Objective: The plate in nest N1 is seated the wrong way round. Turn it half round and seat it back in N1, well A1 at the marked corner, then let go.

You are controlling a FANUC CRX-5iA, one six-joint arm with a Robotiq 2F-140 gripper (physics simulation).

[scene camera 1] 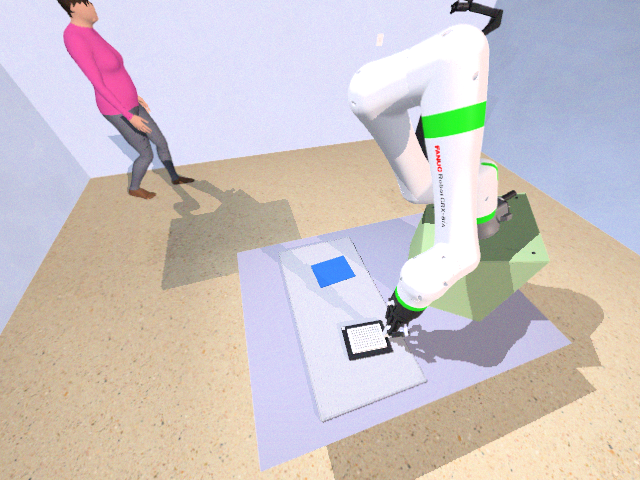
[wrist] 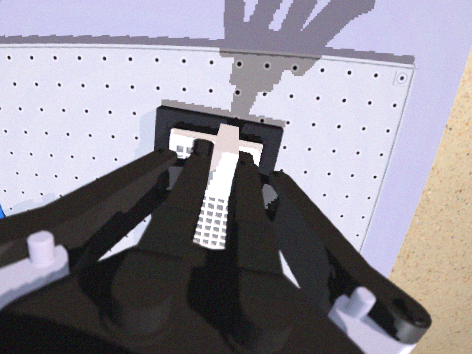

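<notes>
The white well plate lies flat inside the black frame of the nest. The frame has a small pale mark at its upper left corner in the scene view. The well lettering cannot be read, so which corner is A1 does not show. My gripper is shut with nothing between its fingers. It points down over the plate's edge on the robot's side; whether the tips touch the plate cannot be told. The fingers hide much of the plate in the wrist view.
The nest sits on a pale perforated board, which lies on a lilac mat. A blue rectangle is on the board's far part. The green robot pedestal stands at the right. A person in pink stands at the back left.
</notes>
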